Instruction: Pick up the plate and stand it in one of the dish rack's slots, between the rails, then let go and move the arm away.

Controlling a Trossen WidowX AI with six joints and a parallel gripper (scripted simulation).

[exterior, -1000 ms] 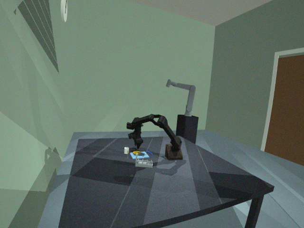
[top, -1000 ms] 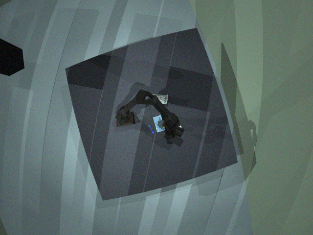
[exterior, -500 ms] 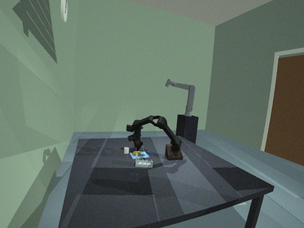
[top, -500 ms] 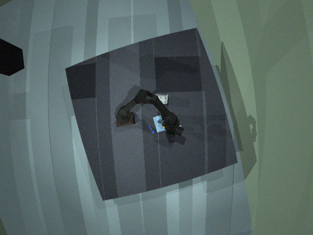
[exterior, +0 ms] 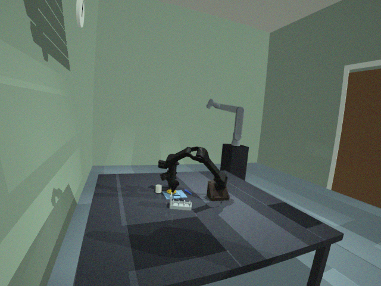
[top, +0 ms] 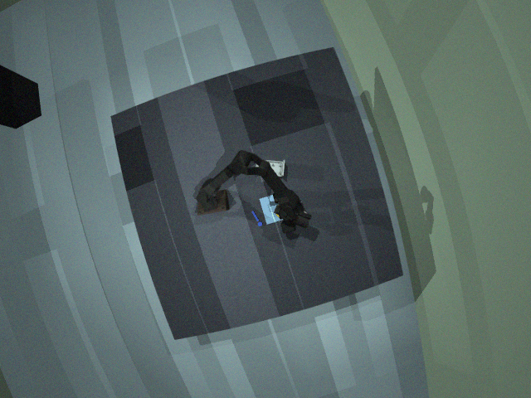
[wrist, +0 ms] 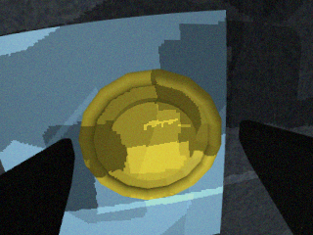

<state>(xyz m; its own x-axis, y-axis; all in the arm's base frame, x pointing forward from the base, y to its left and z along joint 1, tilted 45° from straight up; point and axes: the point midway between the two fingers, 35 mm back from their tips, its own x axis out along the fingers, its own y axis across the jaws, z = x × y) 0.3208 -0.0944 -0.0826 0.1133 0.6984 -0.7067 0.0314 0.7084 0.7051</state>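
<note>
Right now the yellow plate is 10 mm below my gripper tip. Also, from my gripper tip: white cup (80 mm ahead, 50 mm to the right); blue spoon (130 mm behind, 20 mm below, 10 mm to the right); mat (20 mm to the left, 20 mm below, 20 mm behind).
</note>
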